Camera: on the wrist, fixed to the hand. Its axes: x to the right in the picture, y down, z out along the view.
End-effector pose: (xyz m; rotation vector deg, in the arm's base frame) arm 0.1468 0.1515 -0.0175 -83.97 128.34 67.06
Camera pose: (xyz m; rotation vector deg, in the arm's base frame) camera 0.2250 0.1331 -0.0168 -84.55 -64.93 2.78
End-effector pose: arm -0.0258 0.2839 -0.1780 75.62 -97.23 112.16
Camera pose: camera 0.0209 0.3419 -0.1479 104.23 56.40 -29.25
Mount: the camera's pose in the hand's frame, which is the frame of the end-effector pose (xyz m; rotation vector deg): -0.0255 -0.0693 -0.0316 3.14 -47.33 -171.40
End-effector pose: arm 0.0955 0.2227 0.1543 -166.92 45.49 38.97
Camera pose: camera 0.1227 0.2899 0.1889 -31.37 -137.73 34.67
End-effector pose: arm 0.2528 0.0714 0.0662 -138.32 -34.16 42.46
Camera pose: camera 0.2358 0.0985 0.1399 43.30 -147.52 -2.01
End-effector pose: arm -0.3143 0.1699 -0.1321 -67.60 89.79 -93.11
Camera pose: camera -0.3198 0.2162 -0.0667 105.27 72.50 26.76
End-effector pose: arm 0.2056 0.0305 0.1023 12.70 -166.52 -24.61
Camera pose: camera 0.2453 -0.0392 0.1069 -131.95 -3.65 14.39
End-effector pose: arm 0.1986 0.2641 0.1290 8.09 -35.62 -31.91
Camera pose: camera 0.1687 0.2180 0.0704 -35.48 28.10 134.70
